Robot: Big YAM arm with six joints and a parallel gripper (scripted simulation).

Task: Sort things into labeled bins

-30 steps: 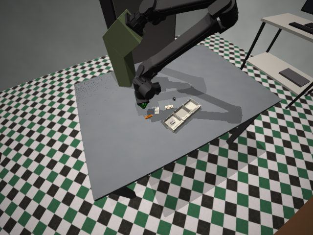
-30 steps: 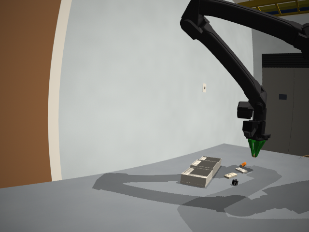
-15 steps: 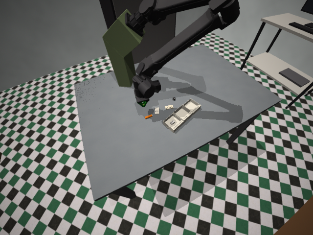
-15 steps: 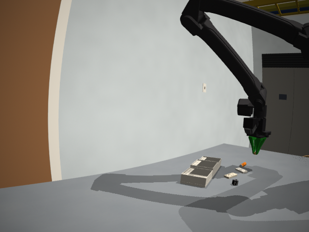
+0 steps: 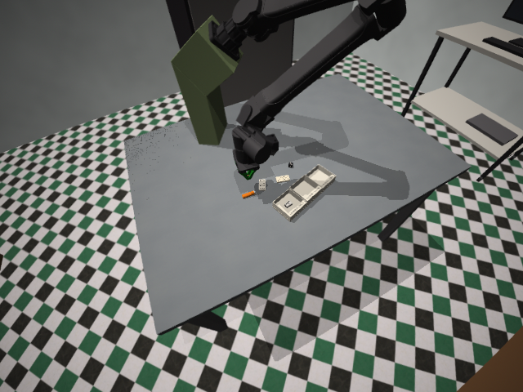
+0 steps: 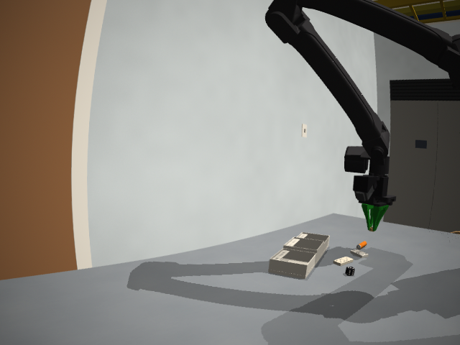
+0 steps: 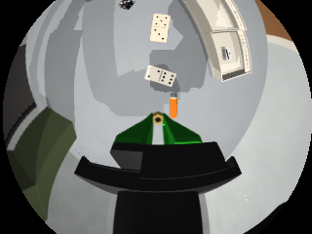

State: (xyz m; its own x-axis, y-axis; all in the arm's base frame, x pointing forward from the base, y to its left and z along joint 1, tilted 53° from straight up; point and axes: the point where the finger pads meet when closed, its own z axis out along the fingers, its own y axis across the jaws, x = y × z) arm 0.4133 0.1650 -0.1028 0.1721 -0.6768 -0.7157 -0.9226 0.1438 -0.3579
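The three joined white bins is 60 mm ahead of my hand, 200 mm to the left of it and 50 mm below it. Round my hand: orange battery: 30 mm ahead, 10 mm to the right, 60 mm below; black die: 80 mm behind, 170 mm to the left, 60 mm below; brass nut: 10 mm below.
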